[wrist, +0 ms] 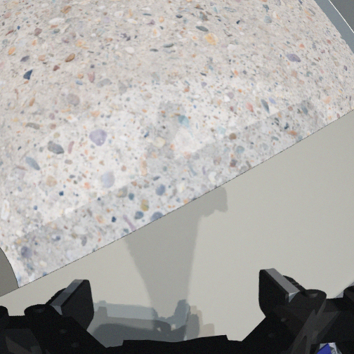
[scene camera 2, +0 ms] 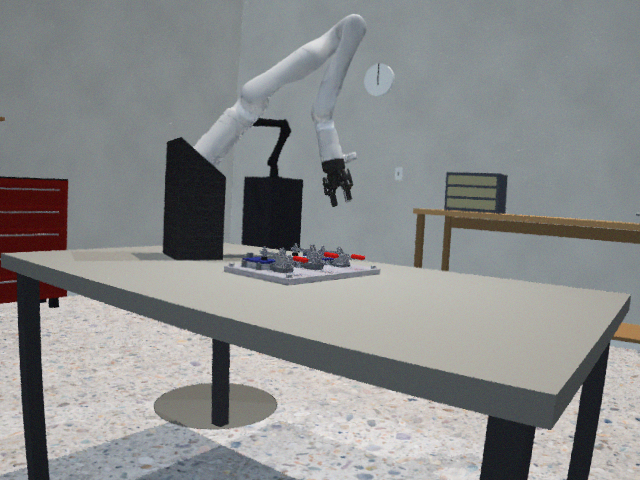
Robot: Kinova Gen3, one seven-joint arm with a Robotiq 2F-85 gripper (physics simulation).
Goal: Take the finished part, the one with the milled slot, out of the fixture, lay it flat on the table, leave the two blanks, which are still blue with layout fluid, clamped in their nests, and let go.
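Seen in the pictures: gripper, fingertip midpoint: (scene camera 2: 341, 204); arm's base at its link origin: (scene camera 2: 199, 164).
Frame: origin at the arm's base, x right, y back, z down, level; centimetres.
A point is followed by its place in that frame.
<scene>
My gripper (scene camera 2: 341, 201) {x -39.1, y -25.2, z 10.3 cm} (wrist: 174, 294) is open and empty, pointing down high above the fixture plate (scene camera 2: 315, 275) {x 3.8, y -54.5, z 26.9 cm}. The fixture lies on the table (scene camera 2: 439, 320) {x 16.2, y -95.0, z 28.4 cm} (wrist: 280, 215) and carries grey toggle clamps with red handles (scene camera 2: 357, 256) {x -14.8, y -52.1, z 23.5 cm}. A blue blank (scene camera 2: 258, 259) {x 7.5, y -38.2, z 24.8 cm} shows at the fixture's left side in the scene view, and a little more blue (scene camera 2: 326, 258) {x -14.5, y -41.5, z 25.2 cm} shows farther right between the clamps. A small blue piece (wrist: 327, 349) shows at the bottom right edge of the wrist view. The finished part with the milled slot cannot be made out; clamps hide much of the nests.
The arm's black pedestal (scene camera 2: 193, 206) {x 7.9, y -9.2, z 12.8 cm} stands on the table behind and left of the fixture. A second black pedestal (scene camera 2: 272, 211) with a thin black arm stands farther back. A red drawer cabinet (scene camera 2: 33, 222) is at the left, and a wooden bench (scene camera 2: 516, 219) at the right.
</scene>
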